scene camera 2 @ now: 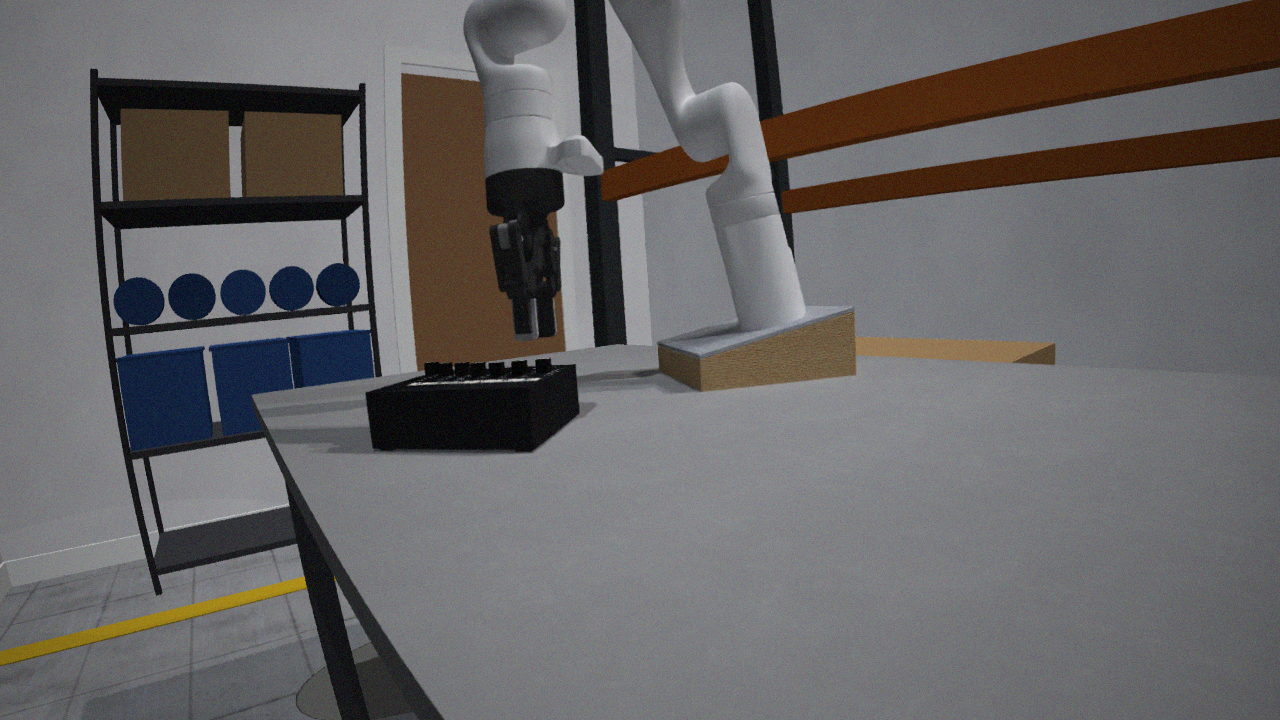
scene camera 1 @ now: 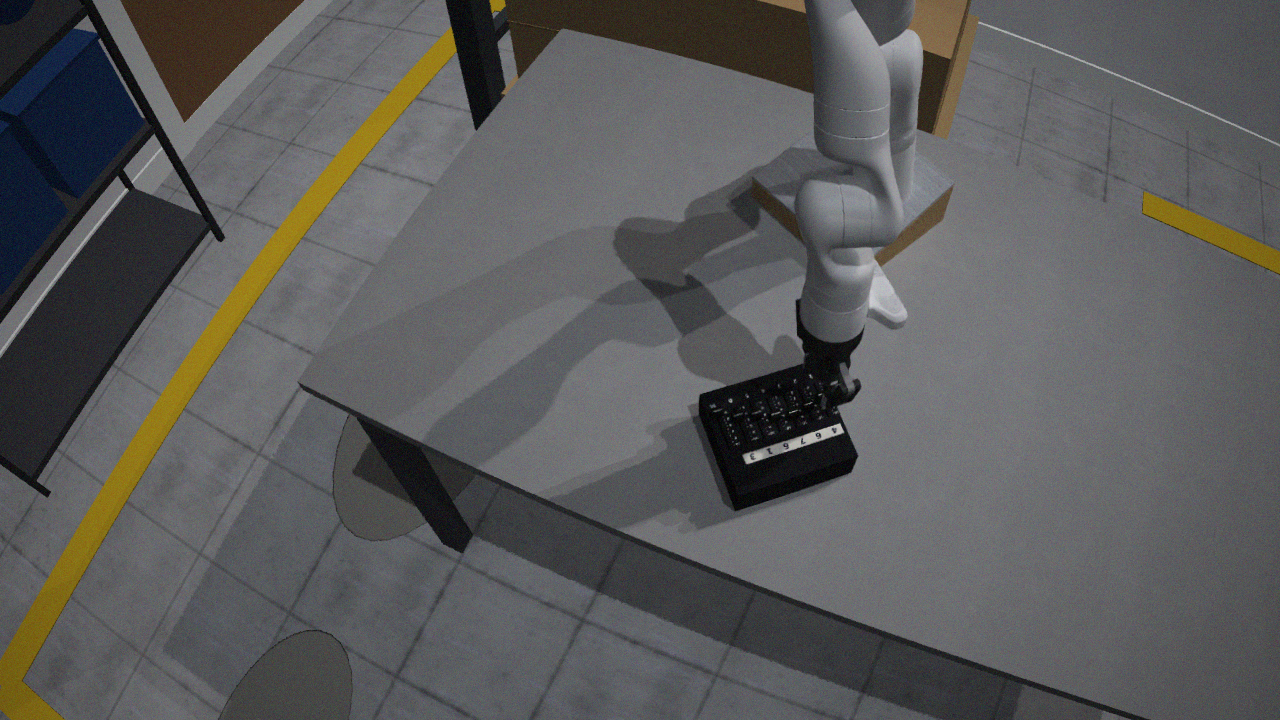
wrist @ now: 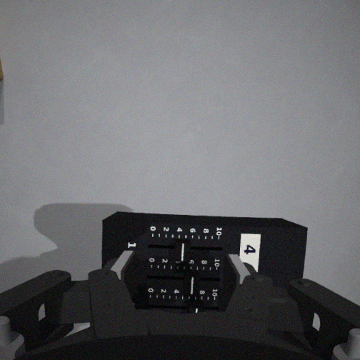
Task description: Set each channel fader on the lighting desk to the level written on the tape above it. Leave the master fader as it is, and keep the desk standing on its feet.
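Frame: origin at the arm's base, x down, y right, z back, level; centimetres.
Seen in the pictures: gripper, fingertip midpoint: point(scene camera 2: 537, 338) point(scene camera 1: 819, 386); arm's base, origin of the base link: point(scene camera 2: 772, 322).
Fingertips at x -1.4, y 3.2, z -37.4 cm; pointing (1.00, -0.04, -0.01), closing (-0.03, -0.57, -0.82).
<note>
Offsets run from my fingertips to a thing's top centre. Level surfaces: height alone.
The black lighting desk @(dz -4.9, dx +1.9, dy +3.8 cm) point(scene camera 1: 787, 481) point(scene camera 2: 447, 420) point(wrist: 281, 245) stands level on the table. Its white tape @(dz -6.9, dx +3.2, dy +1.4 cm) point(scene camera 1: 793, 444) point(wrist: 250, 239) carries several numbers; a 4 is by channel 1 in the wrist view. The channel 1 fader point(wrist: 183, 251) sits just past its 4 mark, towards 6. The second fader point(wrist: 192, 286) is near its 6. The third fader point(wrist: 196, 310) is partly hidden, between about 6 and 8. My gripper point(scene camera 1: 837, 400) point(scene camera 2: 535, 333) point(wrist: 179, 268) is open and empty, above the channel 1 end, apart from the caps. It hides the other faders in the wrist view.
The grey table @(dx +8.8 cm) point(scene camera 1: 1029, 501) point(scene camera 2: 850, 537) bears the desk close to its front edge. The wedge-shaped wooden arm base point(scene camera 1: 921, 223) point(scene camera 2: 778, 358) stands behind the desk. A black shelf rack point(scene camera 2: 98, 223) stands beyond the table. Shadows of the arm fall beside the desk.
</note>
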